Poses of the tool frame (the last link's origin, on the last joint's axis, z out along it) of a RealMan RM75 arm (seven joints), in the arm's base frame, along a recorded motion.
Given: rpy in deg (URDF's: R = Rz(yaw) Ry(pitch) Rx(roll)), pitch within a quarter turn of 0, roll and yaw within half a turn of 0; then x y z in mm.
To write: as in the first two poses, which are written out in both.
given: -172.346, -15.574, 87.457, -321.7, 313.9, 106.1
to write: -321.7, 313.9, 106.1, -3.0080, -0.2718, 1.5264
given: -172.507, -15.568, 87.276, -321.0, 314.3, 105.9
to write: -321.0, 314.3, 105.9, -3.0108, -0.2717, 1.5233
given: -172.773, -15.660, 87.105, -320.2, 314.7, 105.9
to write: -320.2, 314.7, 105.9, -3.0155, -0.2733, 1.5203
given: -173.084, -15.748, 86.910, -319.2, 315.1, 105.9
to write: -319.2, 315.1, 105.9, -3.0209, -0.2749, 1.5169
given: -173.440, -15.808, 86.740, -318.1, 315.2, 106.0
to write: -318.1, 315.2, 106.0, -3.0271, -0.2759, 1.5139
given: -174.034, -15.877, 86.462, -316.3, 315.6, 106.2
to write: -316.3, 315.6, 106.2, -3.0375, -0.2771, 1.5090
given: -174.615, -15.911, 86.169, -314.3, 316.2, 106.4
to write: -314.3, 316.2, 106.4, -3.0476, -0.2777, 1.5039
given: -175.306, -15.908, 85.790, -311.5, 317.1, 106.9
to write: -311.5, 317.1, 106.9, -3.0597, -0.2776, 1.4973
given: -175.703, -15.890, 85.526, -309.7, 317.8, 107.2
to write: -309.7, 317.8, 107.2, -3.0666, -0.2773, 1.4927
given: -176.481, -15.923, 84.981, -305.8, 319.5, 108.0
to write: -305.8, 319.5, 108.0, -3.0802, -0.2779, 1.4832
